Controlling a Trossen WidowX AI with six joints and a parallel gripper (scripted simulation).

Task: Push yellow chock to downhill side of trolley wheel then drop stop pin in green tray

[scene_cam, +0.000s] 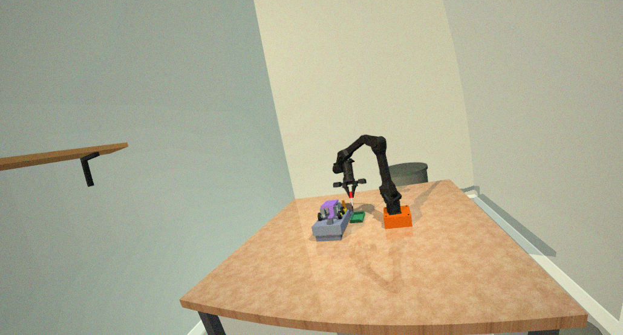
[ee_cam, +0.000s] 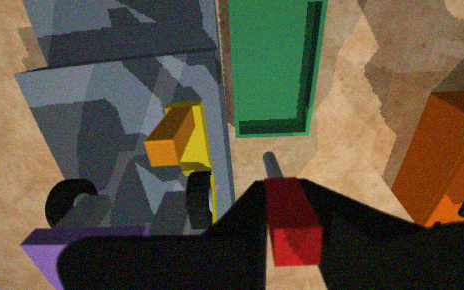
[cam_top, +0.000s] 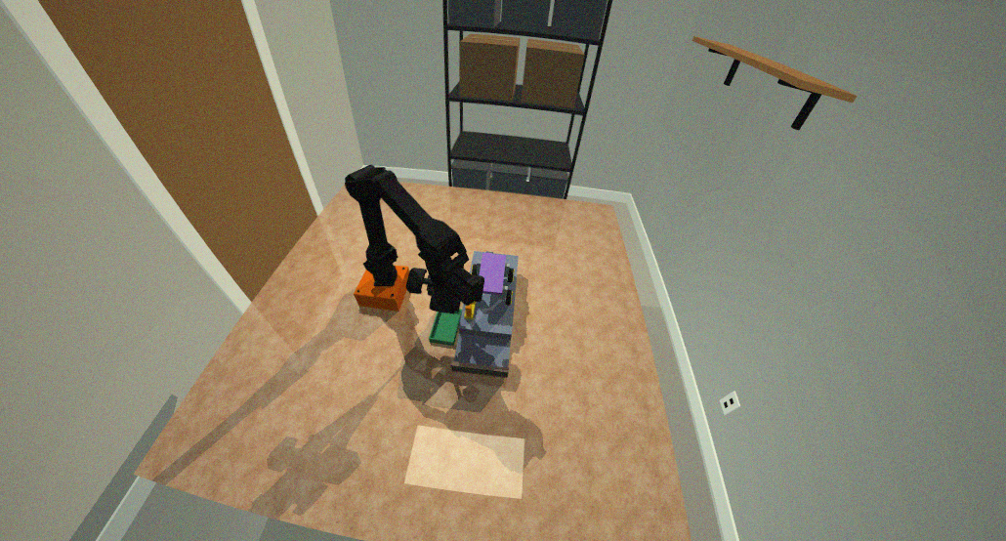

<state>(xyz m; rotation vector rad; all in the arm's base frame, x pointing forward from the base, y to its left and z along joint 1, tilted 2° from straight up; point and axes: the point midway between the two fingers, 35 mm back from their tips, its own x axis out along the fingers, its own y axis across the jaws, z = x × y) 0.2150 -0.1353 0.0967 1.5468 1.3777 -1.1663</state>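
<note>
My gripper tip is 140 mm above the green tray, 20 mm past it and 10 mm to the left of it. Also, from my gripper tip: yellow chock 60 mm ahead, 50 mm below; red-headed stop pin right at my gripper tip; purple trolley 120 mm ahead, 80 mm to the left, 30 mm below.
</note>
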